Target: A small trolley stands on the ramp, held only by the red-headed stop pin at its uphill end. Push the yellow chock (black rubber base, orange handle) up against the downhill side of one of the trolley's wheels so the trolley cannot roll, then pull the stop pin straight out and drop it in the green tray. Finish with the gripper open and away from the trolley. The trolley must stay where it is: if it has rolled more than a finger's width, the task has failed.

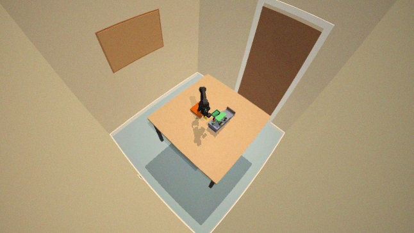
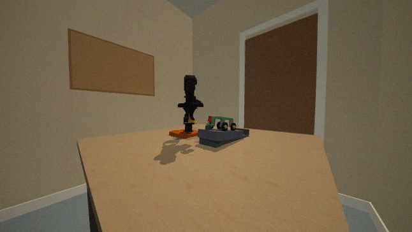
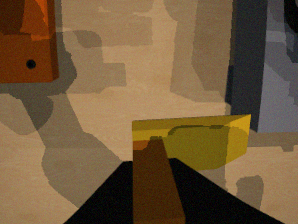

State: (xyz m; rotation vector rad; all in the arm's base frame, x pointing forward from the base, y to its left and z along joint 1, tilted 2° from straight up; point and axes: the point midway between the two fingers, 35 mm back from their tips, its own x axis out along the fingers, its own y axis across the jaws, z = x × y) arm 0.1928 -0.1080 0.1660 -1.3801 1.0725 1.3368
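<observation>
Right now the red-headed stop pin is 130 mm ahead of my gripper tip, 50 mm to the left of it and 20 mm below it. Round my gripper tip: yellow chock: 20 mm ahead, 10 mm below; trolley: 160 mm to the left, 140 mm ahead, 40 mm below; grey ramp: 170 mm to the left, 130 mm ahead, 100 mm below.
</observation>
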